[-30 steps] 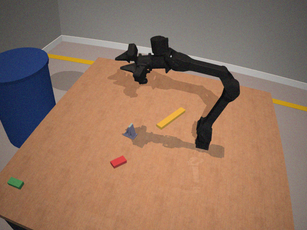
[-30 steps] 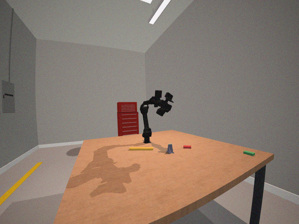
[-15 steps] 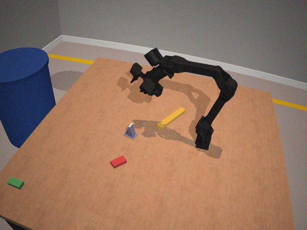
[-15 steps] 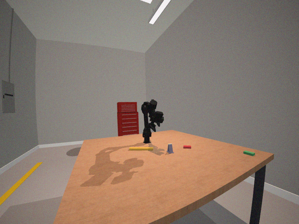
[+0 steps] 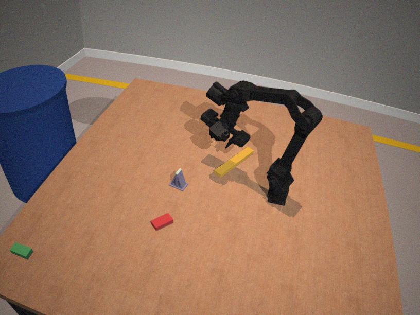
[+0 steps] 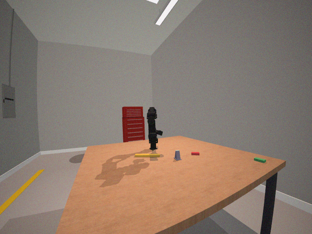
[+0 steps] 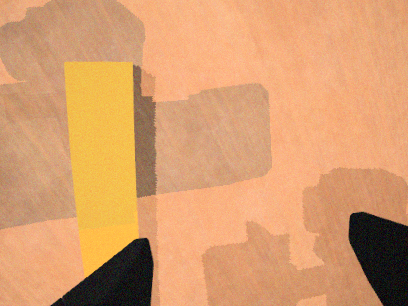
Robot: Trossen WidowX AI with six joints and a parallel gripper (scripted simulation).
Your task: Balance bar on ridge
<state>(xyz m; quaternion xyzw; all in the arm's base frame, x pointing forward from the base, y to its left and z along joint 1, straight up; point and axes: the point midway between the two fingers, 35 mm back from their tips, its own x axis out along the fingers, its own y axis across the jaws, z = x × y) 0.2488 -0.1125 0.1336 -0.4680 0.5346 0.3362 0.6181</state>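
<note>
Right now my gripper tip is 70 mm past the yellow bar, 20 mm to the left of it and 90 mm above it. The rest, counted from my gripper tip: green block 480 mm ahead, 620 mm to the left, 90 mm below; red block 100 mm ahead, 350 mm to the left, 90 mm below.
</note>
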